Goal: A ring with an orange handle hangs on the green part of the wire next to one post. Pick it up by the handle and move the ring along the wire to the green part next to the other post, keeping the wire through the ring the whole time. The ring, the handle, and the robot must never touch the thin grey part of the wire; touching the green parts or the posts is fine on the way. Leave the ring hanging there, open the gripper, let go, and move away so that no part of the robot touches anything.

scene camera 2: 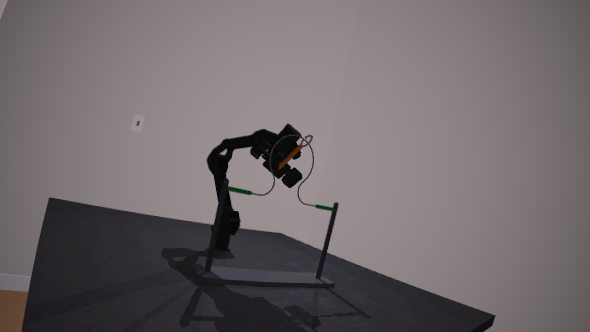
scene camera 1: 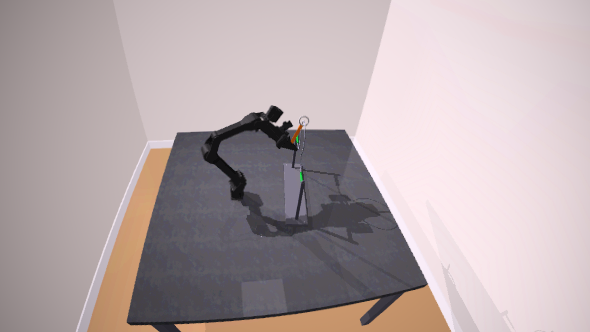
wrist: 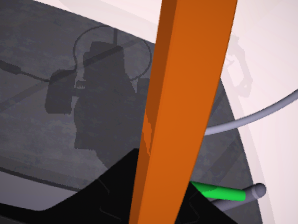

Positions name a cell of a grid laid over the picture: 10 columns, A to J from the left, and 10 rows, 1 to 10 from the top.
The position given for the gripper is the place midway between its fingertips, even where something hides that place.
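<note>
Gripper (scene camera 2: E6), also (wrist: E8). Grey base plate (scene camera 2: D9), also (scene camera 1: F7).
</note>
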